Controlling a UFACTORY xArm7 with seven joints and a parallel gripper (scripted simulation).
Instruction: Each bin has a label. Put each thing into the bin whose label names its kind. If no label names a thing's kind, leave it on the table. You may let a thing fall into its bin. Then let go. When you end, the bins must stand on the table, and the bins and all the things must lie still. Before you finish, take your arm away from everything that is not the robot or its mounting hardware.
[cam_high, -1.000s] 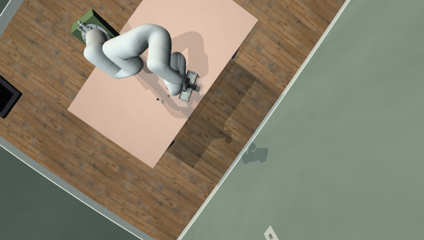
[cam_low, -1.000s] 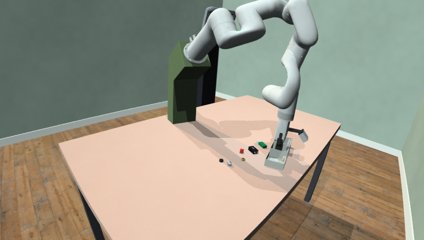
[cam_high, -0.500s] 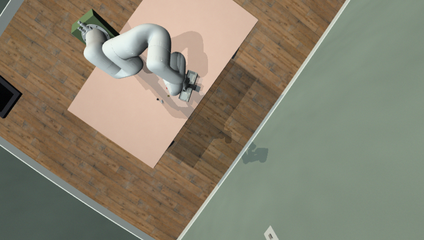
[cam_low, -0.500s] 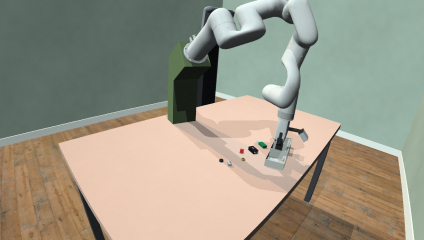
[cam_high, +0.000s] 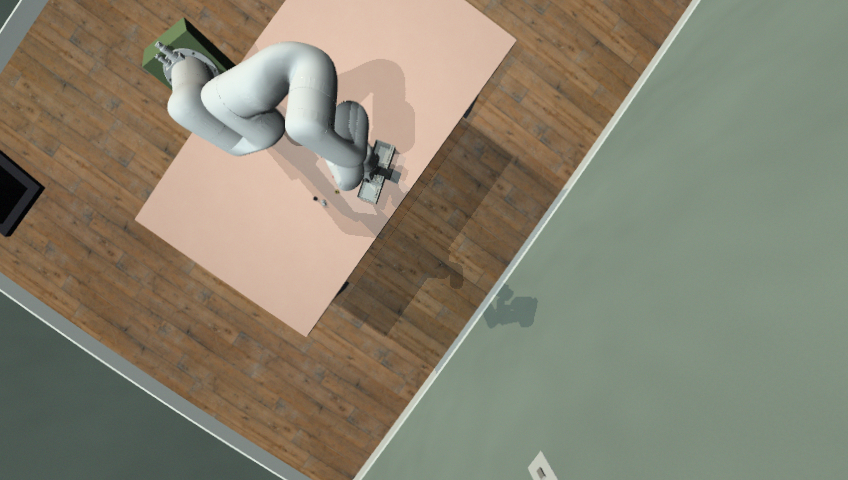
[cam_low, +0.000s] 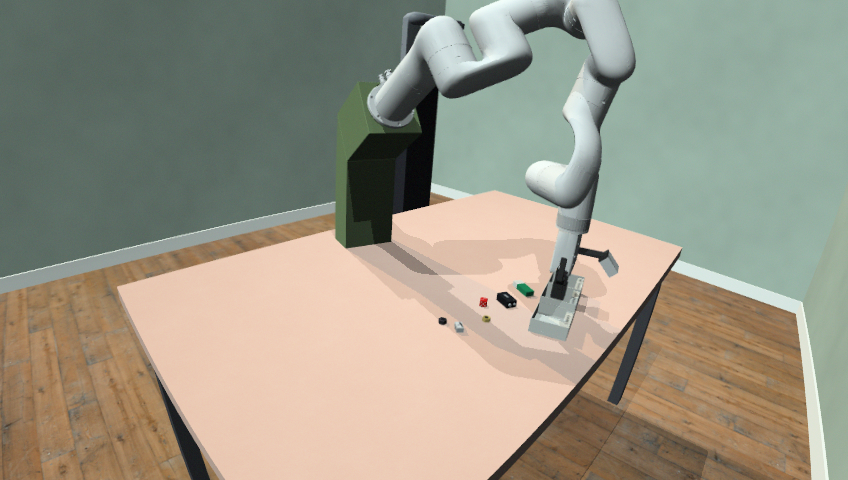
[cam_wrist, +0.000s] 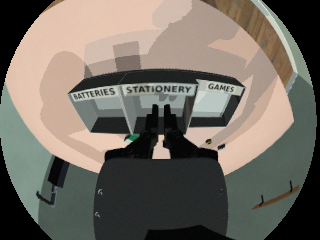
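Right now the three-part bin is 10 mm ahead of my hand, 10 mm to the left of it and 30 mm below it. From my hand the other things lie so: black block: 90 mm behind, 70 mm to the right, 50 mm below; green thing: 110 mm behind, 20 mm to the left, 50 mm below; red die: 120 mm behind, 120 mm to the right, 50 mm below.
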